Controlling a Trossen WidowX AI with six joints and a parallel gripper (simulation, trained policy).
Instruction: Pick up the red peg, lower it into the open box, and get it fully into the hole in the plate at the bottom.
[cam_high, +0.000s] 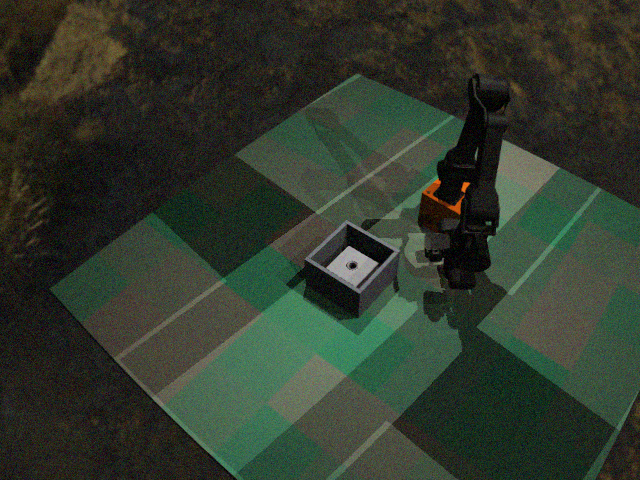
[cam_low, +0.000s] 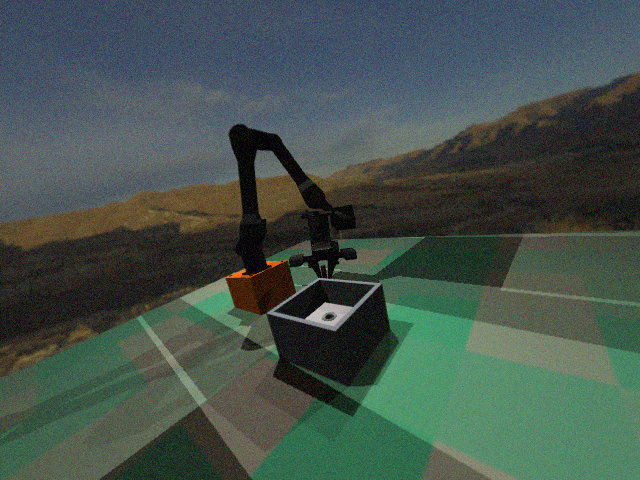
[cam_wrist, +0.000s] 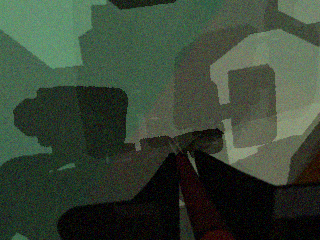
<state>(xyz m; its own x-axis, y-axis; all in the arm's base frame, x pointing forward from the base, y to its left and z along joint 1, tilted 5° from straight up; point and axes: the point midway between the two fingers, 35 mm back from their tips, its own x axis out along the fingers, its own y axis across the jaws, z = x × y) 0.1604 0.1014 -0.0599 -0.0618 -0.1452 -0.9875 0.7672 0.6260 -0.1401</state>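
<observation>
The plate is 140 mm ahead of my gripper tip, 180 mm to the right of it and 20 mm above it. Also, from my gripper tip: dark grey box 140 mm ahead, 180 mm to the right, 10 mm above; red peg 10 mm behind, 10 mm to the left, 20 mm above.
</observation>
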